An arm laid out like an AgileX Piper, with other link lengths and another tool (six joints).
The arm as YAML. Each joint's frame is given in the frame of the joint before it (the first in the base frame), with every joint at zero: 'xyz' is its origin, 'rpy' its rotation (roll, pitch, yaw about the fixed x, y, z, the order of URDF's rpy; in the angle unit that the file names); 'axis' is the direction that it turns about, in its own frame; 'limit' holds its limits. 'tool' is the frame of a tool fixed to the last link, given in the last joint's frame.
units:
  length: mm
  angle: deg
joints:
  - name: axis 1
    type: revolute
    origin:
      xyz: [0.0, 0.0, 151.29]
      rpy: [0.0, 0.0, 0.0]
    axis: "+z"
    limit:
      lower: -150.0
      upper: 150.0
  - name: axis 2
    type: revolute
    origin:
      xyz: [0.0, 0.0, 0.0]
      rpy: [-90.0, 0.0, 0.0]
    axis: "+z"
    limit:
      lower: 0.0
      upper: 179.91
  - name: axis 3
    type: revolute
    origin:
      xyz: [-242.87, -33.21, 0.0]
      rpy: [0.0, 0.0, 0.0]
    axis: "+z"
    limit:
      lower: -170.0
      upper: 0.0
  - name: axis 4
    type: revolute
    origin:
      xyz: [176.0, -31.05, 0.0]
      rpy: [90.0, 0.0, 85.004]
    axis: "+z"
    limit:
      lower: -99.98
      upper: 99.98
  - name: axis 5
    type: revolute
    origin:
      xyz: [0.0, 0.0, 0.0]
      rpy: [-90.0, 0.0, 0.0]
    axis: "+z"
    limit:
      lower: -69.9
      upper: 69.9
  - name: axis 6
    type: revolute
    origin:
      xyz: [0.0, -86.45, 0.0]
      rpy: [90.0, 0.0, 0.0]
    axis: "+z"
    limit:
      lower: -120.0
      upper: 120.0
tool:
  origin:
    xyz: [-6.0, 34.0, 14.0]
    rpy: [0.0, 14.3, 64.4]
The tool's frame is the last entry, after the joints.
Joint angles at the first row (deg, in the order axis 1, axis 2, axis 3, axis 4, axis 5, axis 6):
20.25 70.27 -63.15 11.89 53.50 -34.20
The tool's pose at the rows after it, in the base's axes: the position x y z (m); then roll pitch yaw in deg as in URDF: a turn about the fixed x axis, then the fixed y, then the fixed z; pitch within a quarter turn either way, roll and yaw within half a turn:
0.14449 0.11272 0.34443 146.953 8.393 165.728
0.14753 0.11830 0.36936 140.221 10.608 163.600
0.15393 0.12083 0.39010 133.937 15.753 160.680
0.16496 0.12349 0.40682 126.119 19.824 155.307
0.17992 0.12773 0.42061 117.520 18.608 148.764
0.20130 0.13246 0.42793 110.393 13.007 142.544
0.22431 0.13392 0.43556 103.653 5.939 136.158
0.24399 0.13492 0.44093 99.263 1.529 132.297
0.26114 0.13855 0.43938 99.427 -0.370 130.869
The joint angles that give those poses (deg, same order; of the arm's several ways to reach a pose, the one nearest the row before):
20.25 70.27 -69.69 15.81 57.49 -32.16
20.25 70.27 -74.78 18.95 56.49 -30.66
20.25 70.26 -78.30 20.10 51.84 -30.37
20.25 70.81 -79.94 21.32 44.11 -29.20
20.25 72.68 -81.31 23.61 36.85 -25.31
20.25 76.09 -82.50 25.64 30.18 -18.87
20.25 79.68 -84.15 25.30 23.32 -9.19
20.25 83.23 -86.67 23.42 18.53 -1.63
20.25 87.01 -90.28 19.54 18.55 4.02

